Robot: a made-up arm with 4 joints.
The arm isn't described. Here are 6 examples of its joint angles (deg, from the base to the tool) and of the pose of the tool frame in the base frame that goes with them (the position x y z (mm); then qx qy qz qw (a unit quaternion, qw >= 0)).
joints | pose
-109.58 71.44 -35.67 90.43 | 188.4 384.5 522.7 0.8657 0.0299 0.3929 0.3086
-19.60 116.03 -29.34 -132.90 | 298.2 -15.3 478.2 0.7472 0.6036 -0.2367 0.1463
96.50 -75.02 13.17 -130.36 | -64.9 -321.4 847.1 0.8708 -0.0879 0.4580 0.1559
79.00 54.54 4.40 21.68 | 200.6 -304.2 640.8 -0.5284 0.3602 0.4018 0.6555
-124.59 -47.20 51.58 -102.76 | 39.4 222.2 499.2 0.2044 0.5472 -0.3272 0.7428
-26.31 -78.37 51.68 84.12 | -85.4 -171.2 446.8 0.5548 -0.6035 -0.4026 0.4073
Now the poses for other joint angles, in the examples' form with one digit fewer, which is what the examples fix.
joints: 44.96 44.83 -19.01 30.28
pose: 66 -422 552 -0.313 0.349 0.225 0.854
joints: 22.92 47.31 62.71 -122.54
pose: 194 177 773 -0.704 -0.630 -0.099 0.312
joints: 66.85 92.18 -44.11 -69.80
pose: 303 -315 841 0.756 -0.154 -0.579 0.261
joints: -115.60 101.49 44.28 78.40
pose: 65 -27 1036 0.513 -0.587 0.621 0.081
